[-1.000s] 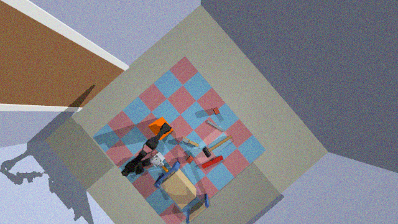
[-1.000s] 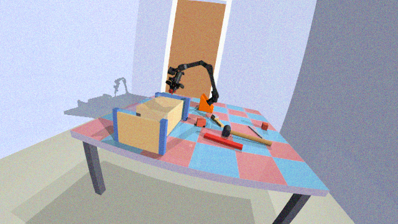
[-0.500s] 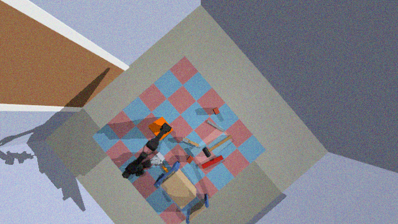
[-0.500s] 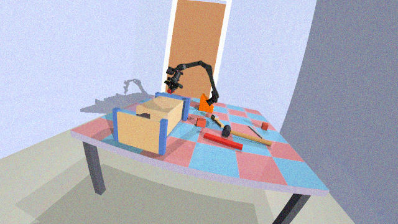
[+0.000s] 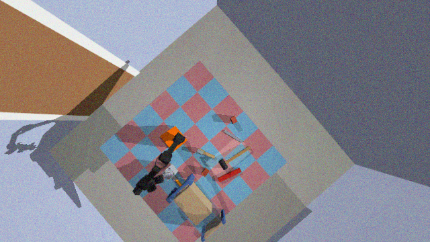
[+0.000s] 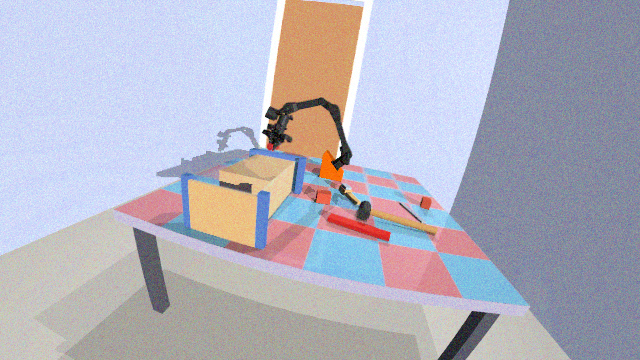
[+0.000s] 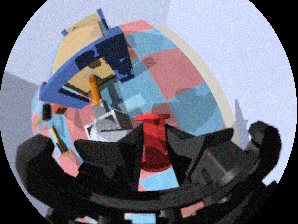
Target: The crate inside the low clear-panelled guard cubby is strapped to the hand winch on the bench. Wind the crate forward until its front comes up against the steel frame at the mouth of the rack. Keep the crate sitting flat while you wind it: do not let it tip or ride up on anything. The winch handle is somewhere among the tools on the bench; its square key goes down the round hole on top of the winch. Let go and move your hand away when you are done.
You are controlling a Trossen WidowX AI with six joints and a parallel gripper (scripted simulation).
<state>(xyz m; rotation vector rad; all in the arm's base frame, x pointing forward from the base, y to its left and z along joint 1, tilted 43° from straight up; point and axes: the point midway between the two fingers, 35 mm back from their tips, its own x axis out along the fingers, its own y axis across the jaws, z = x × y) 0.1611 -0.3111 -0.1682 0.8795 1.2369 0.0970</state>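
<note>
Right now the blue steel frame is 17 cm ahead of my gripper tip, 11 cm to the left of it and 2 cm below it. From my gripper tip the other things lie so: winch (10 cm below, 9 cm to the left); then dark red knob (1 cm to the left, 1 cm behind); then cubby (42 cm ahead, 11 cm to the left, 5 cm below).
</note>
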